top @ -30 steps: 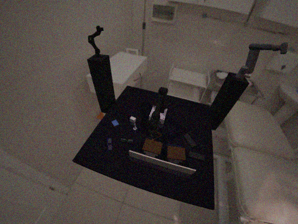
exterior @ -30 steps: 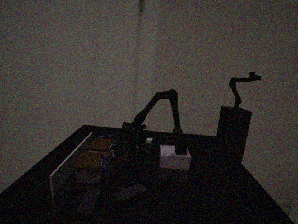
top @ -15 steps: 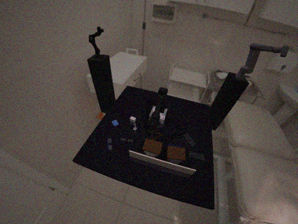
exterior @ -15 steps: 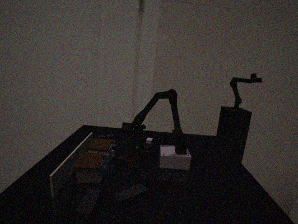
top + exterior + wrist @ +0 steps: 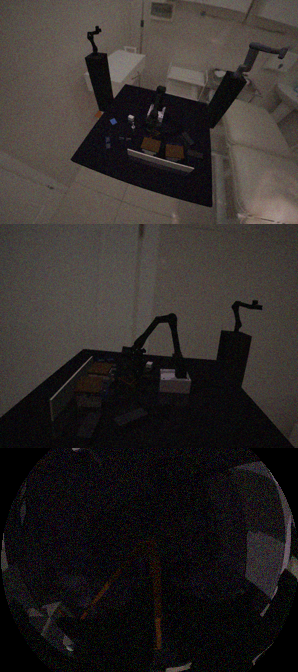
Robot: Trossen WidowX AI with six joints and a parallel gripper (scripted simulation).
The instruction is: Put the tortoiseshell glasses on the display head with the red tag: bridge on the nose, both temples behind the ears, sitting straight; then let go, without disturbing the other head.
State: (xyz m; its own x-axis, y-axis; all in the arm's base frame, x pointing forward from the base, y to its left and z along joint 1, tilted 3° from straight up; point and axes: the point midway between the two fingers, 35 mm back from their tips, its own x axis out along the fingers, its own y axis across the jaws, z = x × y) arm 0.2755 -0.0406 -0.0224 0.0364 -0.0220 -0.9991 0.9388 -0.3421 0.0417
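Right now the small white object is 9 cm behind my gripper tip, 26 cm to the right of it and 1 cm above it. From my gripper tip the other things lie so: white board 35 cm ahead, 13 cm to the left, 4 cm above; then blue block 1 cm behind, 45 cm to the right, 1 cm below.
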